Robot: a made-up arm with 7 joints.
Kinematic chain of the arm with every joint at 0, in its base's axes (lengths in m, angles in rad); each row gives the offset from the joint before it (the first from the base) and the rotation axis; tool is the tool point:
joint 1: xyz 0 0 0.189 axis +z
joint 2: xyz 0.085 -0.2 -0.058 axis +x
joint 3: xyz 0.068 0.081 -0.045 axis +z
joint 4: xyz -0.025 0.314 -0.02 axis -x
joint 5: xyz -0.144 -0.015 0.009 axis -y
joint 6: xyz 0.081 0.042 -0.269 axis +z
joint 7: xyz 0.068 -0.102 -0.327 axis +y
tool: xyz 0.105 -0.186 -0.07
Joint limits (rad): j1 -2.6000..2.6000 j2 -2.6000..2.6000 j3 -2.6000..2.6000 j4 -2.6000..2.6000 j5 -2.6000..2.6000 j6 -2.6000..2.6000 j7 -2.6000..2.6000
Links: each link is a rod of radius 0.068 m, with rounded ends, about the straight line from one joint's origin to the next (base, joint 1, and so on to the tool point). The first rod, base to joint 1, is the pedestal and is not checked.
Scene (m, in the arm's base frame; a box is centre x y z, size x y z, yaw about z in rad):
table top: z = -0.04
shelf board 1: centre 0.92 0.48 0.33 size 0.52 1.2 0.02 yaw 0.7
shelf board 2: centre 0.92 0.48 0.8 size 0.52 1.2 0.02 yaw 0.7
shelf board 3: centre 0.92 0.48 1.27 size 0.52 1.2 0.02 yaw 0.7
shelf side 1: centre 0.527 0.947 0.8 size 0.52 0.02 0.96 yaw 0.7
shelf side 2: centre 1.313 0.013 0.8 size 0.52 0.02 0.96 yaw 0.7
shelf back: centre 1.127 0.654 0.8 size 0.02 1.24 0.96 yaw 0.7
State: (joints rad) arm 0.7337 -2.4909 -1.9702 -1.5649 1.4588 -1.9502 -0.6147
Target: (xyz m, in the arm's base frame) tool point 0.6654 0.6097 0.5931
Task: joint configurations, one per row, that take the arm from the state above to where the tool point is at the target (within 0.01 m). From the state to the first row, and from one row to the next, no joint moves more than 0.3 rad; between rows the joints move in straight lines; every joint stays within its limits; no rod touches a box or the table.
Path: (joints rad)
1: 0.8137 -2.4083 -1.9627 -1.4469 1.1718 -1.9138 -0.5120
2: 0.8938 -2.3257 -1.9552 -1.3290 0.8849 -1.8775 -0.4094

